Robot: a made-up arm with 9 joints. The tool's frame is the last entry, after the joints. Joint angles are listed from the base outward. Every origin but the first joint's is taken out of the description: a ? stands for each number. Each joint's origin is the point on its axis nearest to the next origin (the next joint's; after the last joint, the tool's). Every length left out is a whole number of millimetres.
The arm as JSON. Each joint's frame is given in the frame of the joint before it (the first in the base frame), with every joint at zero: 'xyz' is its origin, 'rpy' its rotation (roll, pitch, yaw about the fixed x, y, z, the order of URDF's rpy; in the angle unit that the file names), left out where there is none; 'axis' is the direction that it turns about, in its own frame. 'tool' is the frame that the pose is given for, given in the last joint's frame.
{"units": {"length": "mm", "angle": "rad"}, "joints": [
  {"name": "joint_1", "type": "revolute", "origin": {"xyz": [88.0, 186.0, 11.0], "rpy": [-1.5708, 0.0, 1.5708]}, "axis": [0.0, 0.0, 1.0]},
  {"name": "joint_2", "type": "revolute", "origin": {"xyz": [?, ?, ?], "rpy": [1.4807, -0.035, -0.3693]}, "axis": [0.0, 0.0, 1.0]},
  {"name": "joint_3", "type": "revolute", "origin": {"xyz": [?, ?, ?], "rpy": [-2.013, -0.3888, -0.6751]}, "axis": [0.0, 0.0, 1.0]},
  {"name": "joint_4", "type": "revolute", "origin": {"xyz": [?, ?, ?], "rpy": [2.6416, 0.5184, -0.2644]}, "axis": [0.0, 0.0, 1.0]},
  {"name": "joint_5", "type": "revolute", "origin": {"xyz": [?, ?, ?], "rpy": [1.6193, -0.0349, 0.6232]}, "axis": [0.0, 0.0, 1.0]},
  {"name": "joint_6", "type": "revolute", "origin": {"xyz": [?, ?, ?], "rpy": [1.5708, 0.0, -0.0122]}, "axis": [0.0, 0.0, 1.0]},
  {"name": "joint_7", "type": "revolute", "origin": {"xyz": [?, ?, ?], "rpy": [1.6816, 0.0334, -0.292]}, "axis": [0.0, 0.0, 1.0]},
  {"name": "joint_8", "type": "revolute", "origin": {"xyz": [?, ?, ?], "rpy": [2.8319, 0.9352, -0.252]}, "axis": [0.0, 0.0, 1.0]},
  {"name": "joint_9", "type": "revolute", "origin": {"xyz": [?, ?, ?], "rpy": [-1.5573, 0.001, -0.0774]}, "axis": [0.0, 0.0, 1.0]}
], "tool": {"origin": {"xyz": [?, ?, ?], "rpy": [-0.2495, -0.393, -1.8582]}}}
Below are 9 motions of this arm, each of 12 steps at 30 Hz.
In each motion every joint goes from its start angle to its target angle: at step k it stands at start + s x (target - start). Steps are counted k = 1, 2, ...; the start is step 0. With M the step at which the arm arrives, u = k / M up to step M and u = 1 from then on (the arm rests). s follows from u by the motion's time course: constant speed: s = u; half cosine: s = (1 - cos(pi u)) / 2; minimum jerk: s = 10 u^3 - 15 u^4 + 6 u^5.
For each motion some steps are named. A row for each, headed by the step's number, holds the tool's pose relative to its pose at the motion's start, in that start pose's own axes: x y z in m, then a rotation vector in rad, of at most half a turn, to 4 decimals.
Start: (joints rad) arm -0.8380 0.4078 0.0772 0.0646 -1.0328 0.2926 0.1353 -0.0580 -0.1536
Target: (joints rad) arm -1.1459 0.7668 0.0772 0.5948 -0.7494 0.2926 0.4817 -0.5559 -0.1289
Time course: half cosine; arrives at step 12
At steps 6, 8, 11, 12:
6: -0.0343 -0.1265 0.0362 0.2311 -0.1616 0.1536
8: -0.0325 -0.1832 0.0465 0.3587 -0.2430 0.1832
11: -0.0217 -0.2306 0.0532 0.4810 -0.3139 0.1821
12: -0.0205 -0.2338 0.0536 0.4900 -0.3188 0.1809

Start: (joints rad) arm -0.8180 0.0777 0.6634 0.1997 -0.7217 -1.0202 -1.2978 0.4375 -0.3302
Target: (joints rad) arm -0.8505 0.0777 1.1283 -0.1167 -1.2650 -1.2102 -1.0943 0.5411 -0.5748
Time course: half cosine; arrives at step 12
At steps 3, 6, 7, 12:
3: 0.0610 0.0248 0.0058 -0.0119 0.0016 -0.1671
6: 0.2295 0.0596 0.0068 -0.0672 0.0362 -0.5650
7: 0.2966 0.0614 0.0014 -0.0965 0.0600 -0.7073
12: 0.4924 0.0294 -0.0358 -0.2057 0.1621 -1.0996

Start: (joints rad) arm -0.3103 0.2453 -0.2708 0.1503 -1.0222 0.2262 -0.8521 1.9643 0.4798
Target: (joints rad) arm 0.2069 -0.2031 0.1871 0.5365 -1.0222 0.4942 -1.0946 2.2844 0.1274
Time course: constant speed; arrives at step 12
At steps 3, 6, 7, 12:
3: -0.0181 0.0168 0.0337 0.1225 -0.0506 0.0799
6: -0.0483 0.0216 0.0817 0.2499 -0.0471 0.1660
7: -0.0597 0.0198 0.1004 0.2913 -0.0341 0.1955
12: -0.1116 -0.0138 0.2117 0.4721 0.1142 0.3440

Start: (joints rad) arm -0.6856 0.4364 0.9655 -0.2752 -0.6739 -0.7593 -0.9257 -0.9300 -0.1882
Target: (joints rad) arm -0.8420 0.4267 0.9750 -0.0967 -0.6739 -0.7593 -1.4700 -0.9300 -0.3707
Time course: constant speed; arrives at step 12
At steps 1, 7, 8, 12:
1: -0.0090 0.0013 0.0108 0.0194 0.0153 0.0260
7: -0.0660 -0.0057 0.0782 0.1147 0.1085 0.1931
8: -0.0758 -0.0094 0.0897 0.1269 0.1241 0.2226
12: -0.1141 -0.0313 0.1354 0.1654 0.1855 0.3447

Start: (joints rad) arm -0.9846 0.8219 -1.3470 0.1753 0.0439 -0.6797 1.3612 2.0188 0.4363
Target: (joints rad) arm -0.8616 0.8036 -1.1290 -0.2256 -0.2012 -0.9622 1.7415 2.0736 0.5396
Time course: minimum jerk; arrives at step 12
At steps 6, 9, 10, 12:
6: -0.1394 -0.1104 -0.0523 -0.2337 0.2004 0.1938
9: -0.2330 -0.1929 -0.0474 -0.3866 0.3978 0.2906
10: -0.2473 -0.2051 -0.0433 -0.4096 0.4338 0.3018
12: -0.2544 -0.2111 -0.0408 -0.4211 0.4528 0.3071

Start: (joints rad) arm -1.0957 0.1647 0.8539 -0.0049 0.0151 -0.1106 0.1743 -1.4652 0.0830
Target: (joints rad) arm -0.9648 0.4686 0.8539 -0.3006 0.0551 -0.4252 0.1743 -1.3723 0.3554
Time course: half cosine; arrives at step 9
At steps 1, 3, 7, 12:
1: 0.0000 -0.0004 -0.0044 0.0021 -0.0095 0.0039
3: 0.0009 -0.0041 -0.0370 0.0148 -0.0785 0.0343
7: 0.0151 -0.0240 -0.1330 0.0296 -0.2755 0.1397
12: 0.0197 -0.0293 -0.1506 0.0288 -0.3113 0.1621

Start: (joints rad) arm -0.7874 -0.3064 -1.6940 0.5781 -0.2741 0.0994 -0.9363 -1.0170 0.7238
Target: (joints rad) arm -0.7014 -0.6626 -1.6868 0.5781 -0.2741 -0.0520 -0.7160 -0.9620 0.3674
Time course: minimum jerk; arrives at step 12
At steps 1, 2, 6, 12:
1: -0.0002 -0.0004 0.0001 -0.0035 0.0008 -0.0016
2: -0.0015 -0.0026 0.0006 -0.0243 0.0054 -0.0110
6: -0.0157 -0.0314 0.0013 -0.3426 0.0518 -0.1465
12: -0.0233 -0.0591 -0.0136 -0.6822 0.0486 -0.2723

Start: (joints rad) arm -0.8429 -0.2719 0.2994 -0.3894 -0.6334 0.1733 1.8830 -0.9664 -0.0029
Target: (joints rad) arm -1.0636 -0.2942 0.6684 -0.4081 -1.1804 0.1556 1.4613 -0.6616 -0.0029
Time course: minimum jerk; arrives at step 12
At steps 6, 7, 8, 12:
6: 0.0102 0.0404 0.0338 0.1350 -0.1323 0.0948
7: 0.0096 0.0510 0.0434 0.1780 -0.1728 0.1269
8: 0.0077 0.0595 0.0516 0.2167 -0.2088 0.1566
12: 0.0028 0.0709 0.0632 0.2764 -0.2638 0.2042

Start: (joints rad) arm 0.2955 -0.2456 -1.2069 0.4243 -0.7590 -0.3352 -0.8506 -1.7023 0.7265
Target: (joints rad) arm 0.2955 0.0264 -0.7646 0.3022 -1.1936 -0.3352 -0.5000 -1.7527 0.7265
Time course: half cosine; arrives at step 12
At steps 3, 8, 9, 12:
3: -0.0439 -0.0120 0.0113 -0.0362 0.1153 0.0137
8: -0.1726 -0.0972 0.1141 -0.2527 0.5467 0.1773
9: -0.1826 -0.1171 0.1383 -0.3010 0.6103 0.2208
12: -0.1894 -0.1467 0.1743 -0.3749 0.6935 0.2889

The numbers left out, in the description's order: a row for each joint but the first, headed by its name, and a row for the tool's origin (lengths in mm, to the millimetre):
joint_2: -20.0 66.0 0.0
joint_3: 178.0 29.0 0.0
joint_4: 275.0 -151.0 0.0
joint_5: 19.0 -111.0 0.0
joint_6: -43.0 -122.0 0.0
joint_7: 26.0 35.0 0.0
joint_8: -300.0 -300.0 0.0
joint_9: 276.0 -303.0 0.0
tool: 51.0 324.0 0.0

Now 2 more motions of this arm.
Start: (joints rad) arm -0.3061 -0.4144 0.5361 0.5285 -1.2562 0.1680 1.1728 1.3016 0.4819
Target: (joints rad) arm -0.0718 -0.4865 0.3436 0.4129 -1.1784 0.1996 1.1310 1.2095 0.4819
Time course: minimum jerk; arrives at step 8
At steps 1, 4, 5, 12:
1: 0.0004 -0.0005 -0.0011 -0.0033 -0.0013 -0.0006
4: 0.0125 -0.0158 -0.0291 -0.0976 -0.0441 -0.0203
5: 0.0182 -0.0232 -0.0393 -0.1383 -0.0659 -0.0302
12: 0.0251 -0.0322 -0.0494 -0.1852 -0.0938 -0.0430

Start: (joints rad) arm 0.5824 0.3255 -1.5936 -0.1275 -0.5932 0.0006 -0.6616 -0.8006 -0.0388
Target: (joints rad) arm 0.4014 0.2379 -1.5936 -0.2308 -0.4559 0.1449 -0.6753 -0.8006 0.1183
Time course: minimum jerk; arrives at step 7
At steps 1, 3, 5, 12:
1: 0.0001 -0.0002 0.0006 0.0061 0.0015 0.0011
3: 0.0019 -0.0024 0.0084 0.0977 0.0221 0.0178
5: 0.0043 -0.0051 0.0183 0.2330 0.0480 0.0446
12: 0.0049 -0.0057 0.0209 0.2744 0.0549 0.0533

